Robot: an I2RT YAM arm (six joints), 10 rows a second.
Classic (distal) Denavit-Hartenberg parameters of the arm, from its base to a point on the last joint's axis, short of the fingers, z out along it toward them. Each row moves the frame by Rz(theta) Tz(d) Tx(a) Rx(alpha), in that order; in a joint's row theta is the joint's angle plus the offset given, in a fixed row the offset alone. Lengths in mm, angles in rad.
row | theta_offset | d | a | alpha
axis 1 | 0 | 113.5 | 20 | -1.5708
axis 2 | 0 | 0 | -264 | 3.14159
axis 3 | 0.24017 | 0 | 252.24 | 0
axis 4 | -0.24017 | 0 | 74 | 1.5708
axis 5 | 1.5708 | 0 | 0 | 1.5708
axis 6 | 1.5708 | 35.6 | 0 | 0
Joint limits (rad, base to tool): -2.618..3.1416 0..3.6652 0..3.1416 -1.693..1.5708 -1.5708..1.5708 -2.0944..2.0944
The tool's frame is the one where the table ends.
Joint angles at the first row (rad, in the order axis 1, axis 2, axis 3, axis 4, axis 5, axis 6):
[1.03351 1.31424 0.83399 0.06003 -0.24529 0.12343]
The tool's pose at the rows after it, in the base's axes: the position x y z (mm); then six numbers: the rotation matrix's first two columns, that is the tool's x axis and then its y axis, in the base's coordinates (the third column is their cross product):
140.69, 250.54, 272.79, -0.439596, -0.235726, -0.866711, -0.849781, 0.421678, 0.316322
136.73, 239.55, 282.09, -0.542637, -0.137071, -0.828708, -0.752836, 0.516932, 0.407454
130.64, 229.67, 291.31, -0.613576, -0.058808, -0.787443, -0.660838, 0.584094, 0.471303
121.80, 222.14, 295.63, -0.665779, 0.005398, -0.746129, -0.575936, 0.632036, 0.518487
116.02, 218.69, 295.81, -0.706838, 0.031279, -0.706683, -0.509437, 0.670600, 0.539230
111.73, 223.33, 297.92, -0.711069, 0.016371, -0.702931, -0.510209, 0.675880, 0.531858
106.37, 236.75, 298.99, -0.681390, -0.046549, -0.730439, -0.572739, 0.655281, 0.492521
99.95, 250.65, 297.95, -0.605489, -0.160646, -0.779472, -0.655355, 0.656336, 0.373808
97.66, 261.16, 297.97, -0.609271, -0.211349, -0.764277, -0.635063, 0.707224, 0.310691
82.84, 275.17, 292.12, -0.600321, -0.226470, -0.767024, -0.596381, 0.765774, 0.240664
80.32, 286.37, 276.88, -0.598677, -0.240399, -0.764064, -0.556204, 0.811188, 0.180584
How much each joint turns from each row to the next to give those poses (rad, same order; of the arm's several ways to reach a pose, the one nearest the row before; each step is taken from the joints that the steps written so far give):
[0.00119 -0.05221 -0.00918 -0.02714 0.04686 0.14236]
[0.00348 -0.05868 -0.00310 -0.04750 0.09007 0.14596]
[0.01166 -0.05323 0.01037 -0.07604 0.08032 0.11544]
[0.02640 -0.04394 0.00194 -0.06866 0.07779 0.10300]
[0.02098 -0.01510 0.01086 -0.07285 0.04914 0.07276]
[0.02647 0.01316 0.02172 -0.02579 0.01905 0.00830]
[0.04146 0.04166 0.02757 0.01281 0.00357 -0.05236]
[0.04795 0.05162 0.04034 -0.02665 0.04412 -0.11437]
[0.02947 0.05771 0.06714 -0.09454 0.06852 0.00571]
[0.08163 0.05779 0.03903 -0.05604 0.14466 0.05273]
[0.02657 0.06469 0.00773 -0.01264 0.08363 0.03329]

